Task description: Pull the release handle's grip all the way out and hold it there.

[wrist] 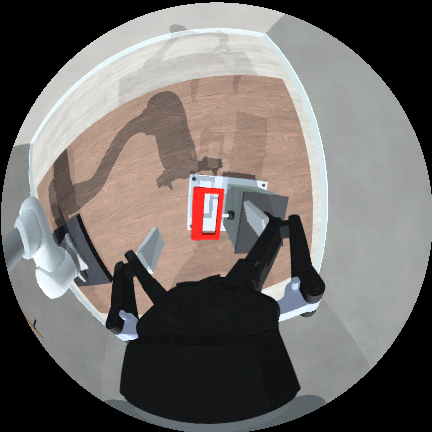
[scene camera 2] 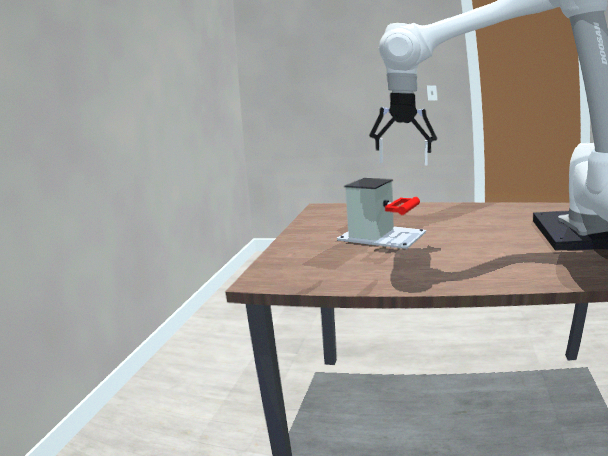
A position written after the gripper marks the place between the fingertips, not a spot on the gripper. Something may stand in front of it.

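The gripper (scene camera 2: 403, 163) is visible, and also appears in the wrist view (wrist: 201, 223). A base plate (scene camera 2: 399, 237) is visible as well; the wrist view shows the plate (wrist: 194, 179) too.
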